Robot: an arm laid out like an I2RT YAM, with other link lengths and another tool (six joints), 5 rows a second.
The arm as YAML. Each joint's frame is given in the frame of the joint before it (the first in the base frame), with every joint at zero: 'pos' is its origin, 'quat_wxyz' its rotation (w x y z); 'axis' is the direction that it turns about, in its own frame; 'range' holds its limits. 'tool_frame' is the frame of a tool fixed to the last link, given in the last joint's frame.
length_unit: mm
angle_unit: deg
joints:
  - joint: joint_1
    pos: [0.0, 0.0, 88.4]
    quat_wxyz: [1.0, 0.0, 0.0, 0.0]
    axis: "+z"
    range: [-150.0, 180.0]
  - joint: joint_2
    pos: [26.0, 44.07, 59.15]
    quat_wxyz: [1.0, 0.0, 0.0, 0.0]
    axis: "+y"
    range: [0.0, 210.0]
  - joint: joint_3
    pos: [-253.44, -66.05, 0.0]
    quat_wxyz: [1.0, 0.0, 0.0, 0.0]
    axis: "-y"
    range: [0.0, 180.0]
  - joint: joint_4
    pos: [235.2, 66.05, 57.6]
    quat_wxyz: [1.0, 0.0, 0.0, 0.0]
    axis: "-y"
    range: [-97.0, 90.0]
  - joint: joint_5
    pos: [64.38, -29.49, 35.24]
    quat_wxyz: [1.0, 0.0, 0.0, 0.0]
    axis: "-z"
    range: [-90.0, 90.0]
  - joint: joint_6
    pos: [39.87, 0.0, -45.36]
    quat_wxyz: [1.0, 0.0, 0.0, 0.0]
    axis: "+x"
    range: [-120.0, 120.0]
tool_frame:
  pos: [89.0, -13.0, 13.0]
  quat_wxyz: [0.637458, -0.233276, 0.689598, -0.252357]
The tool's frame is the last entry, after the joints.
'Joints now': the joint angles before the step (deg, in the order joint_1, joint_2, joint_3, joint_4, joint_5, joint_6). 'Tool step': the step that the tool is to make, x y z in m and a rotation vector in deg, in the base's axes. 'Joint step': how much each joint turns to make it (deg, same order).
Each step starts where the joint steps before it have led.
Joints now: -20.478 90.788 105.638 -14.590 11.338 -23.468
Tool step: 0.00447 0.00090 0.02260 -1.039 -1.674 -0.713
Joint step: 0.703 3.336 7.897 -2.540 1.406 -0.440
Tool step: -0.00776 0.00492 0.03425 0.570 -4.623 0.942
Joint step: 0.176 2.116 8.975 -3.171 -0.613 2.195
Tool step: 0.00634 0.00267 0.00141 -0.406 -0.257 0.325
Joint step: 0.703 1.317 1.508 0.259 0.343 -0.346
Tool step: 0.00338 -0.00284 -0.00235 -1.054 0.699 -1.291
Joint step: 0.088 0.707 0.089 0.616 1.234 -1.406
